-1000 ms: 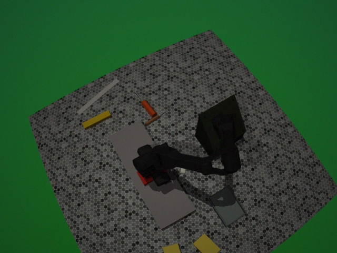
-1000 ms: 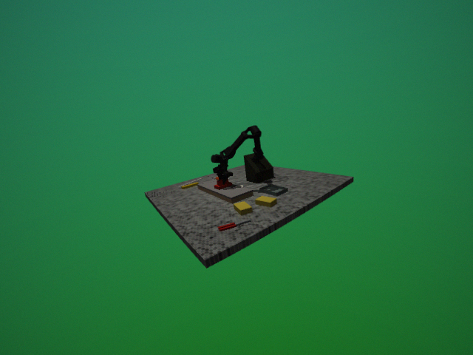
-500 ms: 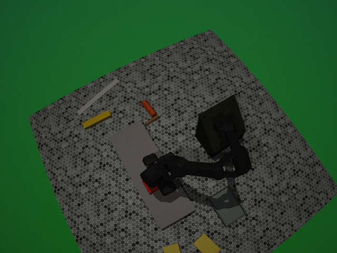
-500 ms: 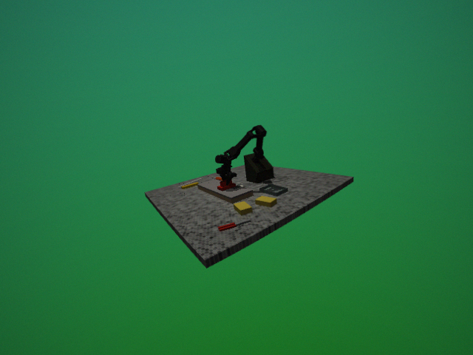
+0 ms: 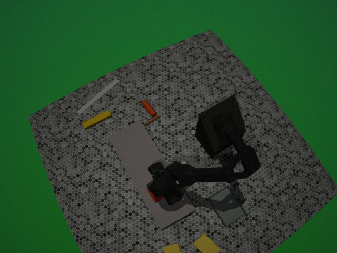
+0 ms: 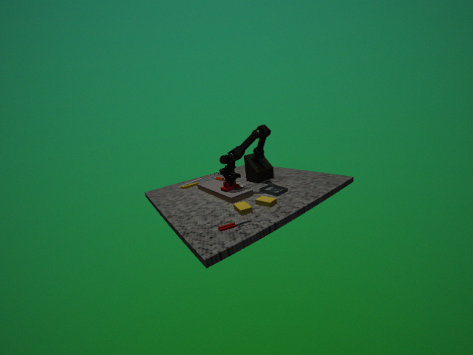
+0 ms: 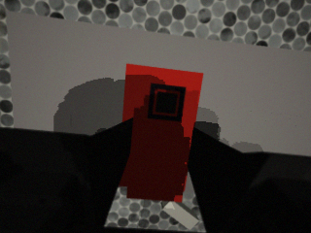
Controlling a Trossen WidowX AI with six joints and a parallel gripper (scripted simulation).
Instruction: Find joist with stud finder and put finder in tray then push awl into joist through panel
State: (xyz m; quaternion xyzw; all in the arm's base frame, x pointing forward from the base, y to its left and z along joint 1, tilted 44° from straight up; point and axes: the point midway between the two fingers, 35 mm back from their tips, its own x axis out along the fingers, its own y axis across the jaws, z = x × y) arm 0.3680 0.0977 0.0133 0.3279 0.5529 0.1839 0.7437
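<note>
Now: the grey tray 24 cm to the left of my gripper tip, 20 cm behind it and 5 cm below it. Also, from my gripper tip: awl: 34 cm to the right, 21 cm behind, 6 cm below; red stud finder: 2 cm above, 1 cm ahead; small white block: 16 cm behind, 6 cm below, 4 cm to the right.
</note>
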